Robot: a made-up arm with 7 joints. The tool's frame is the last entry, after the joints.
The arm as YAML. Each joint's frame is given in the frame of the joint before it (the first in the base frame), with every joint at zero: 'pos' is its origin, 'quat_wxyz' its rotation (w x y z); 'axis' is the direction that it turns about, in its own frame. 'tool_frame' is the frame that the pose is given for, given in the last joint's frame.
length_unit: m
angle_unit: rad
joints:
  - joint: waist
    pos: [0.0, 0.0, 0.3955]
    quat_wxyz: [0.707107, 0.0, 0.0, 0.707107]
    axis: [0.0, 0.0, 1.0]
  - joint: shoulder
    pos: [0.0, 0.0, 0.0]
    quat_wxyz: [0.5, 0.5, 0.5, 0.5]
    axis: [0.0, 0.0, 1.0]
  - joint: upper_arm
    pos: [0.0, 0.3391, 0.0]
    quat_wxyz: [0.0, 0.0, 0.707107, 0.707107]
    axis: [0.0, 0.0, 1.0]
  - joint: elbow
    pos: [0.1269, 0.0, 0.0]
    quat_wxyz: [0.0, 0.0, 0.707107, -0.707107]
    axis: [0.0, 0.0, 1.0]
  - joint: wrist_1
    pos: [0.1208, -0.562, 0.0]
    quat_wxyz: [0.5, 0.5, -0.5, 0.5]
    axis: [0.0, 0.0, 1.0]
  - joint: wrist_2
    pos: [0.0, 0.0, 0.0]
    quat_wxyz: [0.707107, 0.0, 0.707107, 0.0]
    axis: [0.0, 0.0, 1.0]
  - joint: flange
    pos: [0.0, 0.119, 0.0]
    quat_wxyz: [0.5, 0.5, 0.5, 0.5]
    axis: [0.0, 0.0, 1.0]
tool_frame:
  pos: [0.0, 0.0, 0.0]
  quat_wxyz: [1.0, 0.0, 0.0, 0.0]
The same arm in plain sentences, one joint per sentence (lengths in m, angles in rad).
The arm has seven revolute joints in a row. What follows holds with every joint at zero, and every direction is one of the base frame's. The first joint sits 0.3955 m along +z from the base frame's origin and rotates about +z. The second joint sits at the same point as the first joint and rotates about +y. The third joint sits 0.3391 m along +z from the second joint and rotates about +z. The fourth joint sits 0.1269 m along +x from the third joint and rotates about -y. The fifth joint sits 0.1208 m along -x and 0.5620 m along +z from the fourth joint and rotates about +z. The sixth joint sits at the same point as the fifth joint and rotates about -y. The seventh joint sits 0.1190 m along +x from the sixth joint and rotates about -z. The tool frame, which is the frame that the pose is given for, sits at the same point as the seventh joint; its axes are the base frame's turned by roll 3.1416, pitch 0.0000 and yaw 0.0000 rad (as in URDF: about the fixed x, then y, then z).
